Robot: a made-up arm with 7 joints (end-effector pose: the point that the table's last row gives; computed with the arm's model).
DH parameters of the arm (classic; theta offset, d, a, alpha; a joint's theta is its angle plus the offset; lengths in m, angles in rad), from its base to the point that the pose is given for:
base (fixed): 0.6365 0 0.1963 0
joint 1: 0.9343 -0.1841 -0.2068 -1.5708
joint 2: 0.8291 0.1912 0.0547 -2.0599
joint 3: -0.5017 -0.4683 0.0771 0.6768
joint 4: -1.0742 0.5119 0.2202 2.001
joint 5: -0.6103 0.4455 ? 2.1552
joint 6: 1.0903 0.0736 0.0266 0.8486
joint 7: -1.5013 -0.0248 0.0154 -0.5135
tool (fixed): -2.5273 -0.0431 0 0
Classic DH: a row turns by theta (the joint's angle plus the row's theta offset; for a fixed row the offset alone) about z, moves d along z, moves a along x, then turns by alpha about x.
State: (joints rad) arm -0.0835 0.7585 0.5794 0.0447 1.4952 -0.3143 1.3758
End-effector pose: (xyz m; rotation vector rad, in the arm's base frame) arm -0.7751 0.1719 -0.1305 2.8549 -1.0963 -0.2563
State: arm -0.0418 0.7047 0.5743 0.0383 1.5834 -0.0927 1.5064
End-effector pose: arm -0.7699 0.1339 -0.1124 2.6843 -1.3718 -0.3203
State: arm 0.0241 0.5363 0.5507 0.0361 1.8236 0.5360 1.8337
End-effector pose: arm -0.7430 0.0687 -0.0715 1.9929 -1.9244 -0.3622
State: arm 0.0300 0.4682 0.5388 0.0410 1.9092 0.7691 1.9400
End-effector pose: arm -0.7318 0.0578 -0.0611 1.7030 -2.0407 -0.3330
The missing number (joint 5, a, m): 0.0345
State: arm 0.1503 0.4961 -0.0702 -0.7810 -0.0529 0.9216 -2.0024
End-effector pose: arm -0.1668 -0.0324 0.2106 -1.5029 -0.2625 0.7996
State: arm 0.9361 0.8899 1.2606 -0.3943 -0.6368 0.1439 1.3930
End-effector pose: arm -0.2353 -0.5878 -0.2683 -0.9898 1.3796 0.8757
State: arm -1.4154 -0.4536 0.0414 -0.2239 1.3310 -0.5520 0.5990
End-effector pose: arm -0.4265 0.7226 0.1934 -1.8554 0.5418 0.1398
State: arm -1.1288 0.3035 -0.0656 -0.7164 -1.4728 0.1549 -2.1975
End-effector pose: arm -0.1815 0.3206 0.2753 -2.2881 1.0504 -0.1787
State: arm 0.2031 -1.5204 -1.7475 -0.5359 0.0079 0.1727 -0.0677
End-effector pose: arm 0.3250 -0.4074 0.2212 1.5191 0.9906 -2.5346
